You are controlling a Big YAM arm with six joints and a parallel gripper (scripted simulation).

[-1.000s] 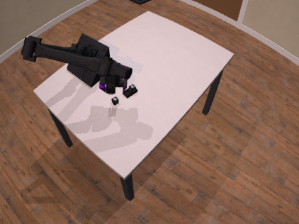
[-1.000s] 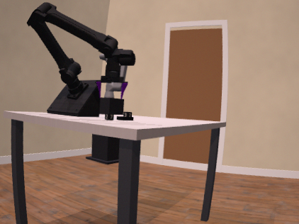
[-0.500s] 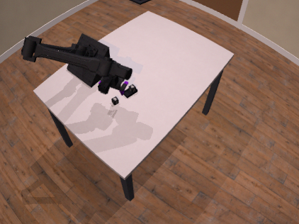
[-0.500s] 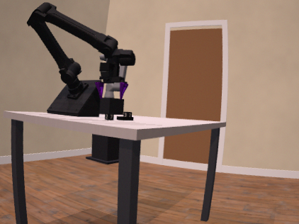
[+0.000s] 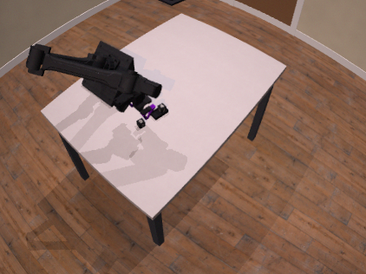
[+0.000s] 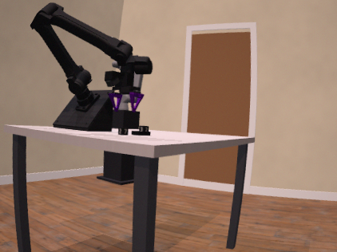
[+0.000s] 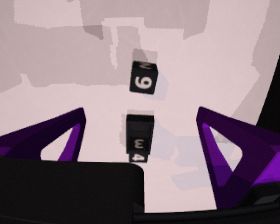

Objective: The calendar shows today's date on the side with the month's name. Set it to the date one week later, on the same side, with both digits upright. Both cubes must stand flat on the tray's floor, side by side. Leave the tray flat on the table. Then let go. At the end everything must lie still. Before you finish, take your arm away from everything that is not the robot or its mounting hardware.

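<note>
Right now my hand is 80 mm above the black date cube. From my hand the other things lie so: black tray: 110 mm to the left, 90 mm below, 10 mm ahead.
</note>
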